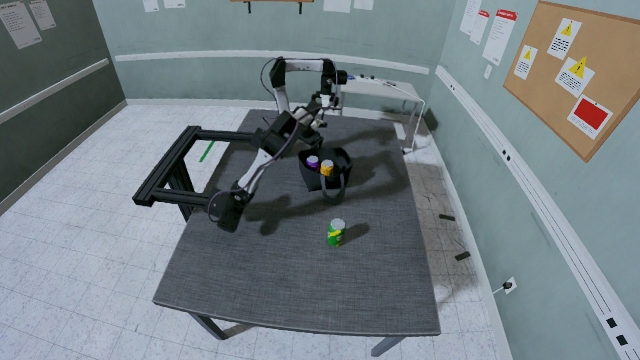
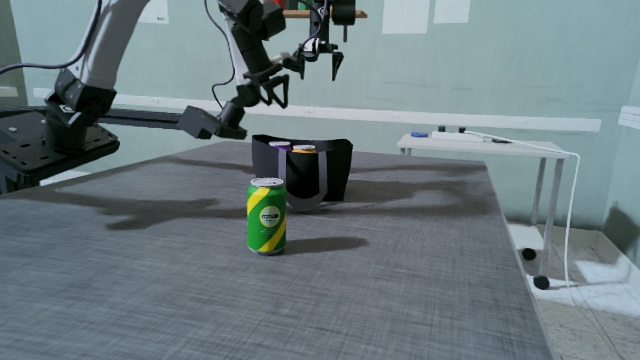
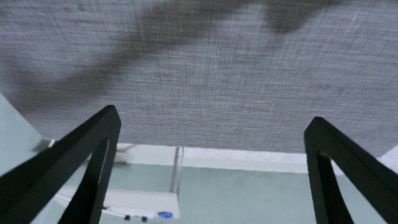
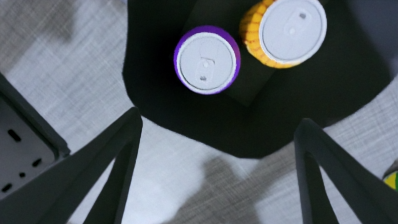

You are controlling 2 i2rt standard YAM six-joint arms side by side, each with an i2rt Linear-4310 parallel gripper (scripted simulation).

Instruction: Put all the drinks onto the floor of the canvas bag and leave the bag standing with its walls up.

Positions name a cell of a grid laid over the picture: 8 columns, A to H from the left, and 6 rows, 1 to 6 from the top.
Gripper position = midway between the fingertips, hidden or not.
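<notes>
Black canvas bag (image 2: D3), (image 1: D4), (image 4: G2). Right gripper (image 2: D2), (image 4: E4). Left gripper (image 3: E4).
</notes>
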